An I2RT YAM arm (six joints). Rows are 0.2 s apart.
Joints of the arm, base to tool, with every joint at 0 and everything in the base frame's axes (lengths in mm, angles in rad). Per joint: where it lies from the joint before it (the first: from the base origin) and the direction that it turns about. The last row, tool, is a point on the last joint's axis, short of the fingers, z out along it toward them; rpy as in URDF.
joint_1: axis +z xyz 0 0 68
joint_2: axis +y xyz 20 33.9 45.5
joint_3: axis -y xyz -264 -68.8 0
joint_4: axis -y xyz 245 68.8 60
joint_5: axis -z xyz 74 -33.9 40.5
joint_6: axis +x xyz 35.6 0 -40.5
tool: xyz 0 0 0 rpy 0 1.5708 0
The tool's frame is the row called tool.
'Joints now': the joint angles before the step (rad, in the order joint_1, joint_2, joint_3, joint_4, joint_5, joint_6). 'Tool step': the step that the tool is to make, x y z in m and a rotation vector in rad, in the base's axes. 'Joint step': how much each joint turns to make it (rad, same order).
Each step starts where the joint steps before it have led.
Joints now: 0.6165 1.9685 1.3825 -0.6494 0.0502 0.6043
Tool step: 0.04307 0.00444 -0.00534 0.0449 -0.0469 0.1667
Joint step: -0.0565 0.1242 0.1520 0.0373 -0.0912 -0.2041
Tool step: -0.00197 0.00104 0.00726 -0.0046 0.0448 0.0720
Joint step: 0.0008 0.0024 0.0409 -0.0826 -0.0448 -0.0589
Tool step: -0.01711 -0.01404 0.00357 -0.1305 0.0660 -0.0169
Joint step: -0.0001 -0.0412 -0.0312 -0.1356 0.0770 -0.0058
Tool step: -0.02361 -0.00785 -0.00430 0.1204 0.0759 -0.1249
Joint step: 0.0053 -0.0866 -0.1469 0.0705 -0.1082 0.1601
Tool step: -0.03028 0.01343 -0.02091 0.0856 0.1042 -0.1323
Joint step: 0.0672 -0.0287 -0.1317 0.1006 -0.0789 0.2272
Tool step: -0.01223 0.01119 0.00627 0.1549 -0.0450 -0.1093
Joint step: 0.0402 -0.0685 -0.0939 0.1938 -0.0434 0.1761
